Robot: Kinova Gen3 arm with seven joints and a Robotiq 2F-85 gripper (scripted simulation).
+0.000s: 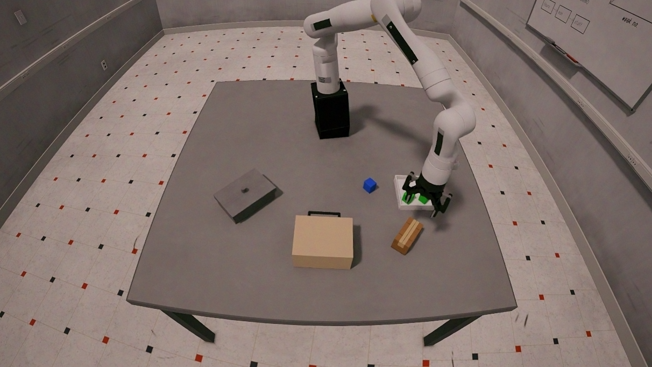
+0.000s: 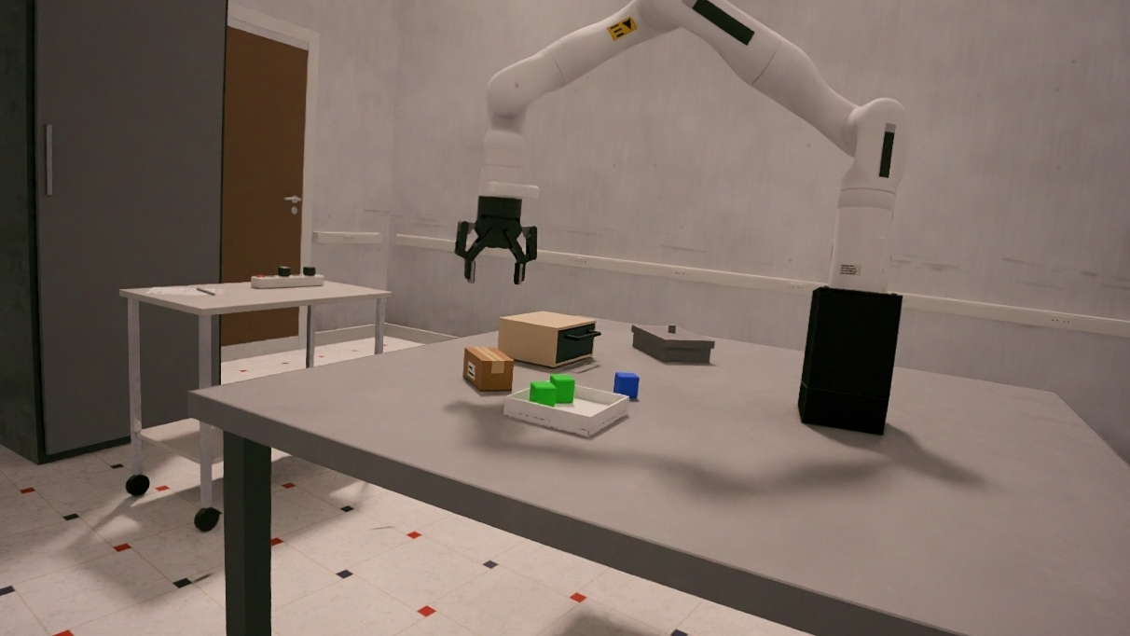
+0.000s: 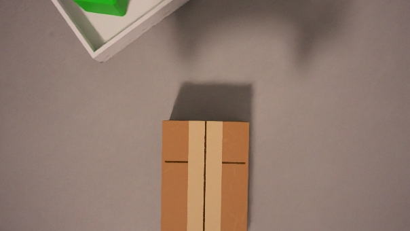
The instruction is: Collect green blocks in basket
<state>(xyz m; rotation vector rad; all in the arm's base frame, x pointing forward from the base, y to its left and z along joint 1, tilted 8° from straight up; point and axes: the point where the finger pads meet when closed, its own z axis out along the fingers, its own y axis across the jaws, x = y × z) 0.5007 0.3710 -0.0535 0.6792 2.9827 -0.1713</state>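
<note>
Right now the brown cardboard box is 15 cm below my hand. The rest, counted from my hand: light wooden cabinet 27 cm to the right, 15 cm below, 8 cm ahead; then white basket 21 cm behind, 18 cm below, 3 cm to the left; then drawer 27 cm to the right, 15 cm below, 7 cm ahead.
</note>
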